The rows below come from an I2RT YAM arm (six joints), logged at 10 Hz.
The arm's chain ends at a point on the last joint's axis. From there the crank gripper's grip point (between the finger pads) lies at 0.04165 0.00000 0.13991 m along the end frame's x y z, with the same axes.
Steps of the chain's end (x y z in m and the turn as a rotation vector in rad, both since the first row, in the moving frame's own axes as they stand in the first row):
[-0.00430, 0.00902, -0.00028, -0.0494, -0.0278, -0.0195]
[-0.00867, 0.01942, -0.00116, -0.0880, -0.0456, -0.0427]
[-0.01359, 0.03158, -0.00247, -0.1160, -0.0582, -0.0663]
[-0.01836, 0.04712, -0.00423, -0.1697, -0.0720, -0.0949]
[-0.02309, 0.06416, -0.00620, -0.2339, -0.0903, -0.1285]
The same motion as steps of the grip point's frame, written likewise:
[-0.00814, 0.01518, 0.00067, -0.0494, -0.0278, -0.0195]
[-0.01486, 0.03015, 0.00013, -0.0880, -0.0456, -0.0427]
[-0.02133, 0.04541, -0.00107, -0.1160, -0.0582, -0.0663]
[-0.02753, 0.06750, -0.00329, -0.1697, -0.0720, -0.0949]
[-0.03398, 0.09242, -0.00624, -0.2339, -0.0903, -0.1285]

